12 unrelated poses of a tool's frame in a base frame.
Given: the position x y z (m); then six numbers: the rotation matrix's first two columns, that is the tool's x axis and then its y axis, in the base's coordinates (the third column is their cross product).
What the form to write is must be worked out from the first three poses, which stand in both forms.
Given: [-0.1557 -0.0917 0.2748 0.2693 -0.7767 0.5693 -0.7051 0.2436 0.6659]
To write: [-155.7 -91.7 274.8 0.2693 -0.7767 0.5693 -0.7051 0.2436 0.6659]
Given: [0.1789 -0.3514 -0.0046 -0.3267 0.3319 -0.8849 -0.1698 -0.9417 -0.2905]
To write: [178.9 -351.4 -4.6 -0.3267 0.3319 -0.8849 -0.1698 -0.9417 -0.2905]
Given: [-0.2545 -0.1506 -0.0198 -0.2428 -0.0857 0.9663 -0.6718 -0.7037 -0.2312]
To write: [-254.5 -150.6 -19.8 -0.2428 -0.0857 0.9663 -0.6718 -0.7037 -0.2312]
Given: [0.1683 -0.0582 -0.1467 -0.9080 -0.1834 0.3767 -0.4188 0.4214 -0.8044]
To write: [168.3 -58.2 -146.7 -0.9080 -0.1834 0.3767 -0.4188 0.4214 -0.8044]
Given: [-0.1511 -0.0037 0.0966 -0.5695 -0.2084 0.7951 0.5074 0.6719 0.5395]
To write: [-151.1 -3.7 96.6 -0.5695 -0.2084 0.7951 0.5074 0.6719 0.5395]
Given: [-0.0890 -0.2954 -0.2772 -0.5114 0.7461 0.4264 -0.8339 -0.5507 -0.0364]
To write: [-89.0 -295.4 -277.2 -0.5114 0.7461 0.4264 -0.8339 -0.5507 -0.0364]
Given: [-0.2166 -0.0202 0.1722 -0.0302 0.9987 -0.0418 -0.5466 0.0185 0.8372]
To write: [-216.6 -20.2 172.2 -0.0302 0.9987 -0.0418 -0.5466 0.0185 0.8372]
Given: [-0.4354 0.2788 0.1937 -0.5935 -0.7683 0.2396 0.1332 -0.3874 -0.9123]
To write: [-435.4 278.8 193.7 -0.5935 -0.7683 0.2396 0.1332 -0.3874 -0.9123]
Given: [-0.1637 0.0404 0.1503 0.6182 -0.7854 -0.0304 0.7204 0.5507 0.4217]
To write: [-163.7 40.4 150.3 0.6182 -0.7854 -0.0304 0.7204 0.5507 0.4217]
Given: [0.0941 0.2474 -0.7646 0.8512 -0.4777 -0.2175 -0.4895 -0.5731 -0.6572]
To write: [94.1 247.4 -764.6 0.8512 -0.4777 -0.2175 -0.4895 -0.5731 -0.6572]
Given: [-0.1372 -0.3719 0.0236 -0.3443 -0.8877 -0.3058 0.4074 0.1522 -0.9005]
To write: [-137.2 -371.9 23.6 -0.3443 -0.8877 -0.3058 0.4074 0.1522 -0.9005]
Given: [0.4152 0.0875 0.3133 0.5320 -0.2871 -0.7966 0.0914 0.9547 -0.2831]
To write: [415.2 87.5 313.3 0.5320 -0.2871 -0.7966 0.0914 0.9547 -0.2831]
